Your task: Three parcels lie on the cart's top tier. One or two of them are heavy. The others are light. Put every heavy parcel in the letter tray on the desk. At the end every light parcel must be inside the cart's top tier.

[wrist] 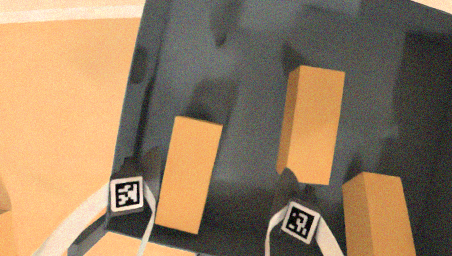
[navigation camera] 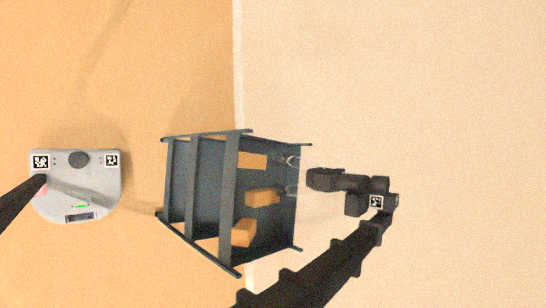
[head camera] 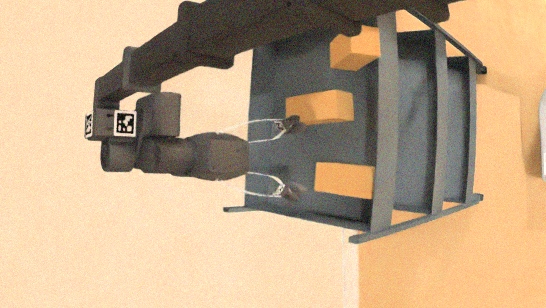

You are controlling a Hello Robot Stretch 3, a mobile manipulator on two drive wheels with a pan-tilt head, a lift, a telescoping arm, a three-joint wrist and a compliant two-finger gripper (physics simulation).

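Pixels of known places: gripper, fingertip midpoint: (navigation camera: pixel 274 173) (head camera: pixel 302 158); robot's base, origin of the base link: (navigation camera: pixel 78 159).
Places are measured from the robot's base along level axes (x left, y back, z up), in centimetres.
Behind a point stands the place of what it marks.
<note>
Three orange box parcels lie apart on the grey cart's (head camera: pixel 386 130) @(x -39.2, y 6.7, z 70.3 cm) (navigation camera: pixel 229 200) @(x -38.8, y 10.6, z 70.7 cm) top tier. One parcel (head camera: pixel 345 180) @(x -47.4, y -1.6, z 71.5 cm) (navigation camera: pixel 252 160) @(x -47.7, y -1.7, z 71.4 cm) (wrist: pixel 189 175) is lowest in the head view and left in the wrist view. The middle parcel (head camera: pixel 317 109) @(x -53.6, y 11.6, z 71.4 cm) (navigation camera: pixel 260 198) @(x -51.6, y 11.8, z 71.4 cm) (wrist: pixel 316 125) has a fingertip at its near end; whether they touch I cannot tell. The third parcel (head camera: pixel 354 51) @(x -39.8, y 19.0, z 77.6 cm) (navigation camera: pixel 243 233) @(x -39.3, y 19.7, z 76.9 cm) (wrist: pixel 387 215) is at the top in the head view. My gripper (head camera: pixel 293 157) @(x -50.6, y 2.3, z 79.0 cm) (navigation camera: pixel 283 174) @(x -50.6, y 2.3, z 79.0 cm) (wrist: pixel 219 176) @(x -50.6, y 2.3, z 79.0 cm) is open and empty over the tier, its fingers either side of the first parcel's line. The desk and letter tray do not show.
My arm (head camera: pixel 200 42) @(x -26.9, y 8.9, z 114.6 cm) (navigation camera: pixel 325 265) @(x -22.3, y 8.7, z 112.9 cm) crosses above the cart's corner in the head view. My grey-white base (navigation camera: pixel 95 187) @(x -6.1, y 11.6, z 16.0 cm) stands on the lower tiers' side of the cart. The cart has raised rims, two lower tiers and protruding corner posts.
</note>
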